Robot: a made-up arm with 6 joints.
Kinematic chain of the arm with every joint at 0, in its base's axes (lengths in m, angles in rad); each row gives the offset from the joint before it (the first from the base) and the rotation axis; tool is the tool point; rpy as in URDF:
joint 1: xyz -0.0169 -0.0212 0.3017 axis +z
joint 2: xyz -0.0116 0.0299 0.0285 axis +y
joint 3: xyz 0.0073 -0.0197 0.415 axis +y
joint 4: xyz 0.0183 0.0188 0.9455 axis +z
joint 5: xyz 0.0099 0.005 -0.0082 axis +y
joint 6: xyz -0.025 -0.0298 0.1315 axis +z
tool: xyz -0.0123 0.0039 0.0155 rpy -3.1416 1.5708 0
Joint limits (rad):
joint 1: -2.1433..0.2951
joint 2: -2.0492..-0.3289
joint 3: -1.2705..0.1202
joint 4: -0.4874..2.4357
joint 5: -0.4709..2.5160
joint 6: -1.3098..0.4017
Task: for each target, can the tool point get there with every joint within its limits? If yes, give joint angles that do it. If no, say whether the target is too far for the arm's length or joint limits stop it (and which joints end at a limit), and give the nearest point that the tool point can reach.
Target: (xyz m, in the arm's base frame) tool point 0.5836 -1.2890 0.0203
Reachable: no: joint limits stop it (at a limit: joint 1, joint 2, joint 3, joint 4, joint 6) | nearest point 0.1870 0.0238 -0.7086 | short by 1.553 m
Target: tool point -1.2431 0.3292 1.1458
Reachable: yes | joints -0.2595 -0.9626 -0.0991 0.6118 0.3256 0.0177
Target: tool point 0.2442 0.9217 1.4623
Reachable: yes | joints -1.8064 -0.4964 -0.3259 1.9479 0.1505 -0.5928
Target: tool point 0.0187 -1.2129 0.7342
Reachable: no: joint limits stop it (at a limit: joint 1, joint 2, joint 3, joint 4, joint 5, joint 6) | nearest point -0.9410 -0.3578 0.8193 | short by 1.288 m
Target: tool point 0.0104 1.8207 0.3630
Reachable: no: too far | nearest point 0.0056 1.4956 0.3572 | short by 0.325 m
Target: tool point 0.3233 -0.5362 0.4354
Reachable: no: joint limits stop it (at a limit: joint 1, joint 2, joint 3, joint 4, joint 5) | nearest point 0.1740 0.0599 -0.6652 | short by 1.261 m
